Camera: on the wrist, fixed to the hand. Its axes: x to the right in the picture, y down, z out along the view.
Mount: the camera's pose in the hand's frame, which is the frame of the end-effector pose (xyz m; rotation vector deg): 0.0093 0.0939 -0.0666 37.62 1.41 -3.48
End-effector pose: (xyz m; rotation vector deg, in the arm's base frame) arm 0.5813 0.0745 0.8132 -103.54 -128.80 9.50
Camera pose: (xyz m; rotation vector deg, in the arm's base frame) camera 0.6857 0.1000 0.8555 -78.54 -109.22 43.67
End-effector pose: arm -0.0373 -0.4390 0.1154 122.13 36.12 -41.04
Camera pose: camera 0.0479 -0.4374 0.1934 156.27 29.62 -59.41
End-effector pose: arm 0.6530 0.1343 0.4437 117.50 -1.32 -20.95
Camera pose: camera 0.6925 0.1437 0.5518 155.23 -4.24 -23.24
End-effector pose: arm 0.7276 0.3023 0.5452 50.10 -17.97 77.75
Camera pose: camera 0.6235 0.3523 0.5415 79.72 11.25 81.98
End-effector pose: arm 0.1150 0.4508 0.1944 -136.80 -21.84 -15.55
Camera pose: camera 0.1499 0.3408 0.1892 -99.10 -25.78 -9.61
